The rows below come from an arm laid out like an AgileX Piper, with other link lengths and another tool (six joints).
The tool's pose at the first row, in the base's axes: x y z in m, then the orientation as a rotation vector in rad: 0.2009 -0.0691 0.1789 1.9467 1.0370 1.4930
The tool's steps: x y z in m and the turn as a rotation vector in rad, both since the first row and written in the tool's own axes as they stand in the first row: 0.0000 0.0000 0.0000 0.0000 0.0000 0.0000; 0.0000 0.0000 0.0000 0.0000 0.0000 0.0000; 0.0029 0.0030 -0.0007 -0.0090 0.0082 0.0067; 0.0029 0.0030 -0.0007 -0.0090 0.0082 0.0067; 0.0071 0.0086 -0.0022 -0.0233 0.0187 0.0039; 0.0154 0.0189 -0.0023 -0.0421 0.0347 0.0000; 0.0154 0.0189 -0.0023 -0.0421 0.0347 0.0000; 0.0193 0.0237 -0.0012 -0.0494 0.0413 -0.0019; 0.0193 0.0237 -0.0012 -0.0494 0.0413 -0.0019; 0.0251 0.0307 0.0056 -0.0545 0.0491 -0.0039; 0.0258 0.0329 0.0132 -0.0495 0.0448 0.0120; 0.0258 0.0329 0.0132 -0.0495 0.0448 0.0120; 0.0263 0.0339 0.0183 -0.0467 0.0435 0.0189
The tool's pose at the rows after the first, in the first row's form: 0.2009 -0.0691 0.1789 1.9467 1.0370 1.4930; 0.2009 -0.0691 0.1789 1.9467 1.0370 1.4930; 0.2014 -0.0687 0.1831 1.9413 1.0265 1.5079; 0.2014 -0.0687 0.1831 1.9413 1.0265 1.5079; 0.2021 -0.0688 0.1902 1.9233 1.0198 1.5215; 0.2058 -0.0684 0.2029 1.8982 1.0121 1.5414; 0.2058 -0.0684 0.2029 1.8982 1.0121 1.5414; 0.2087 -0.0681 0.2085 1.8879 1.0095 1.5492; 0.2087 -0.0681 0.2085 1.8879 1.0095 1.5492; 0.2178 -0.0672 0.2151 1.8783 1.0096 1.5579; 0.2258 -0.0674 0.2150 1.8967 0.9993 1.5607; 0.2258 -0.0674 0.2150 1.8967 0.9993 1.5607; 0.2310 -0.0672 0.2145 1.9047 0.9957 1.5623
